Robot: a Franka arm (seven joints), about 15 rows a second.
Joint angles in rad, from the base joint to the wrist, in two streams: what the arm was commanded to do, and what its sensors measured. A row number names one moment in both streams.
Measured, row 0: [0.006, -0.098, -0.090, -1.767, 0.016, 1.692, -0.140]
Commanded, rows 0 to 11: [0.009, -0.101, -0.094, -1.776, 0.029, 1.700, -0.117]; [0.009, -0.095, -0.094, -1.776, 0.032, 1.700, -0.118]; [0.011, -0.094, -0.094, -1.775, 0.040, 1.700, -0.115]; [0.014, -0.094, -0.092, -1.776, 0.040, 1.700, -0.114]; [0.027, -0.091, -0.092, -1.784, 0.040, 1.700, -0.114]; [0.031, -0.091, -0.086, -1.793, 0.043, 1.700, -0.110]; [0.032, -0.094, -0.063, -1.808, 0.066, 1.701, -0.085]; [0.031, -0.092, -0.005, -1.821, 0.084, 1.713, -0.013]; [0.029, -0.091, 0.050, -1.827, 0.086, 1.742, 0.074]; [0.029, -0.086, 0.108, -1.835, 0.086, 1.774, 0.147]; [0.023, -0.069, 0.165, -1.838, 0.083, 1.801, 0.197]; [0.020, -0.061, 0.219, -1.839, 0.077, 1.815, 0.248]
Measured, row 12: [0.024, -0.081, 0.087, -1.824, 0.070, 1.756, 0.092]
